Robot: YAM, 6 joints.
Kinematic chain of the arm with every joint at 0, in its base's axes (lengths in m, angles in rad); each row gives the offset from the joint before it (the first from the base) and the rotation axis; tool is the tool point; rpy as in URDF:
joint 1: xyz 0 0 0.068 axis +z
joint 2: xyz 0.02 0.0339 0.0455 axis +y
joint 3: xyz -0.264 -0.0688 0 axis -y
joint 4: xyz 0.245 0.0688 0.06 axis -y
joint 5: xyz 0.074 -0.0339 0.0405 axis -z
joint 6: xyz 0.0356 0 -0.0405 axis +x
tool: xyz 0 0 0 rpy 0 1.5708 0
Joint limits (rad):
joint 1: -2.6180..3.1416
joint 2: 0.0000..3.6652
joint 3: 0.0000..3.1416
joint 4: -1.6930..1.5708
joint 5: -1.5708..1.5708
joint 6: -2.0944..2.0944
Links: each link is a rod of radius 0.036 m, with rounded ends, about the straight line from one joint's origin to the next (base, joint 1, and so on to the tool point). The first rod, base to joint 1, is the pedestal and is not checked.
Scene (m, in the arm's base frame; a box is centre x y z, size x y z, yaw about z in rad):
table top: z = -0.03
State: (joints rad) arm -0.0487 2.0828 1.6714 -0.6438 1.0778 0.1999
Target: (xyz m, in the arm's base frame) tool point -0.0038 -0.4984 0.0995
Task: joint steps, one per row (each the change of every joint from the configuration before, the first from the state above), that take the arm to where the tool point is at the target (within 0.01 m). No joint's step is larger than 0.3 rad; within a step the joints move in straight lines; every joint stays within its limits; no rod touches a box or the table.
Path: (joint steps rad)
1: -0.2934 0.0765 0.0318 0.0295 -0.0003 0.0000
2: -0.2933 0.0765 0.0318 0.0295 -0.0004 0.0000
3: -0.2934 0.0765 0.0319 0.0294 -0.0003 0.0000
4: -0.2934 0.0765 0.0318 0.0295 -0.0003 0.0000
5: -0.2933 0.0765 0.0318 0.0295 -0.0004 0.0000

